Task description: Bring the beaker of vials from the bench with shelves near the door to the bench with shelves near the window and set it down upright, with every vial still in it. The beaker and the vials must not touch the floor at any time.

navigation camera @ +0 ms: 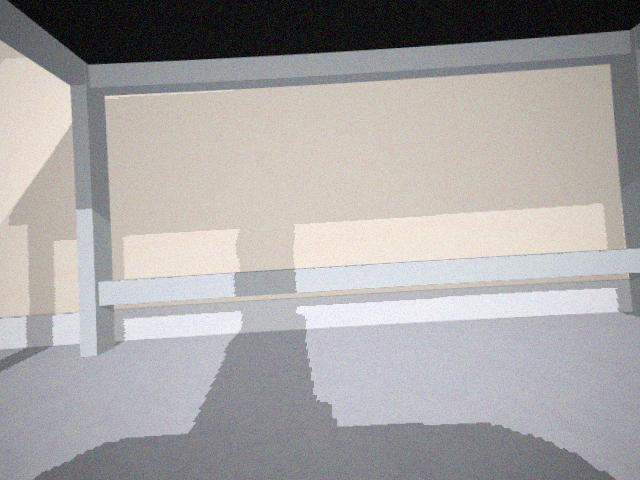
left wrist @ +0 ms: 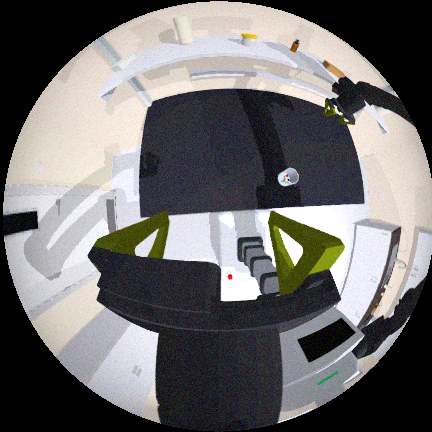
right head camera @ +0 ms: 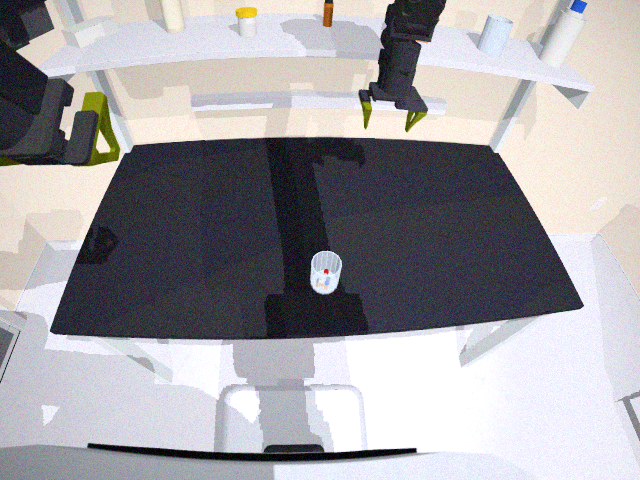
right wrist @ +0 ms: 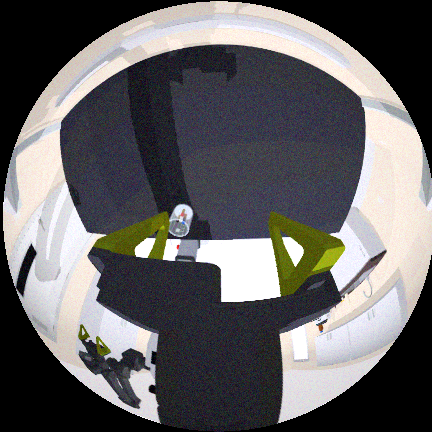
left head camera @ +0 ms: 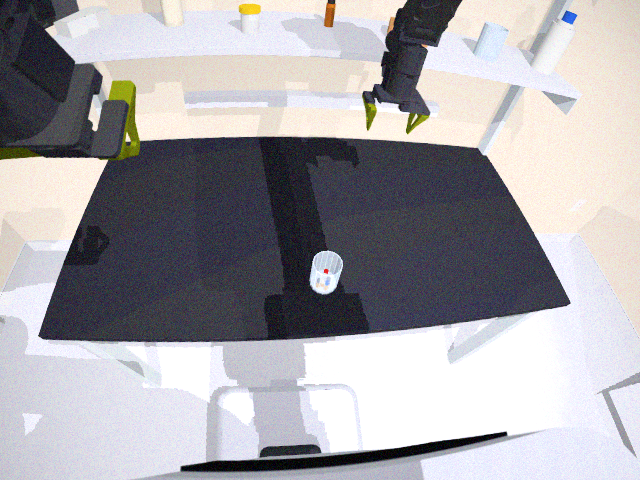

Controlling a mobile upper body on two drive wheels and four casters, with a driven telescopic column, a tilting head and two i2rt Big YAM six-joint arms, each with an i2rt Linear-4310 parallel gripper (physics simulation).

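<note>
The clear beaker [left head camera: 325, 272] [right head camera: 325, 272] [left wrist: 288, 177] [right wrist: 180, 220] stands upright on the black bench top [left head camera: 423, 232] [right head camera: 429, 232] [left wrist: 200, 150] [right wrist: 275, 175], near its front edge. Small vials with a red and a blue part show inside; their number cannot be told. My right gripper [left head camera: 388, 129] [right head camera: 387, 128] [left wrist: 331, 118] [right wrist: 218, 216] is open and empty, high over the back part of the bench, apart from the beaker. My left gripper [left wrist: 218, 216] is open and empty, off to the left of the beaker; in both head views it shows at the left edge.
A shelf [left head camera: 206, 43] [right head camera: 206, 46] above the back of the bench holds a yellow-lidded jar [left head camera: 250, 19] [right head camera: 246, 23], an orange bottle [left head camera: 329, 15] [right head camera: 328, 14], a light-blue cup [left head camera: 491, 41] [right head camera: 495, 35] and a white bottle [left head camera: 553, 46] [right head camera: 562, 37]. Bench legs and a crossbar [navigation camera: 413, 276] show in the navigation view.
</note>
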